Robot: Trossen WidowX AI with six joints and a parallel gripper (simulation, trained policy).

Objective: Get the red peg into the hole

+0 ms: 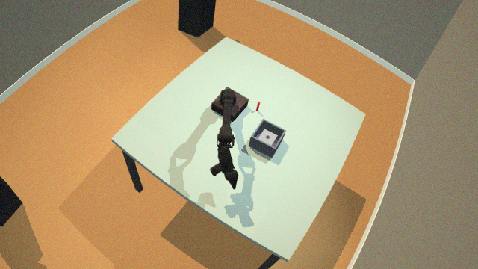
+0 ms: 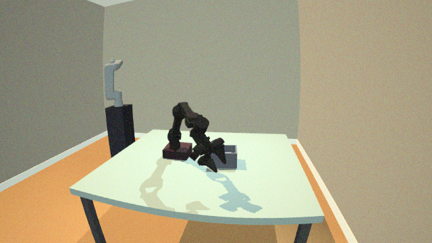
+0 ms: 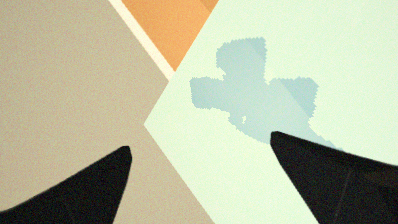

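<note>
The red peg is 640 mm to the left of my gripper tip, 190 mm behind it and 130 mm below it. Round my gripper tip: grey box 450 mm to the left, 140 mm below, 20 mm behind; plate 450 mm to the left, 120 mm below, 20 mm behind.
</note>
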